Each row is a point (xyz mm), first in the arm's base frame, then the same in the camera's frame.
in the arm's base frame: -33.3 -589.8 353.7
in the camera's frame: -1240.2 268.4 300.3
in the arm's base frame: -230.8 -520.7 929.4
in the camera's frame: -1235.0 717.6 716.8
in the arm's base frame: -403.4 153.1 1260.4
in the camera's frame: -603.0 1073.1 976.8
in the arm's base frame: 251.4 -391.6 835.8
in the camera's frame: -1084.3 258.6 873.3
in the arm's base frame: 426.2 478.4 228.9
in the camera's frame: -153.0 -118.2 490.6
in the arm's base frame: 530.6 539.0 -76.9
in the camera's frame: -58.9 -349.4 276.6
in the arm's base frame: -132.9 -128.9 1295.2
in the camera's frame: -879.8 831.3 1114.0
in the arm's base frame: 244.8 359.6 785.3
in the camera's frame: -332.3 294.3 883.4
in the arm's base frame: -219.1 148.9 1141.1
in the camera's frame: -590.2 854.6 959.2
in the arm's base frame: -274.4 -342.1 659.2
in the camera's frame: -1031.2 641.8 472.8
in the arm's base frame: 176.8 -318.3 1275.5
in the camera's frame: -1057.9 536.0 1229.2
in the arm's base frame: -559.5 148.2 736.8
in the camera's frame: -559.0 964.1 443.1
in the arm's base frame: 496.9 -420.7 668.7
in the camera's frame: -1089.7 -38.0 841.0
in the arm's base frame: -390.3 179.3 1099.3
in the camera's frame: -560.3 987.7 843.7
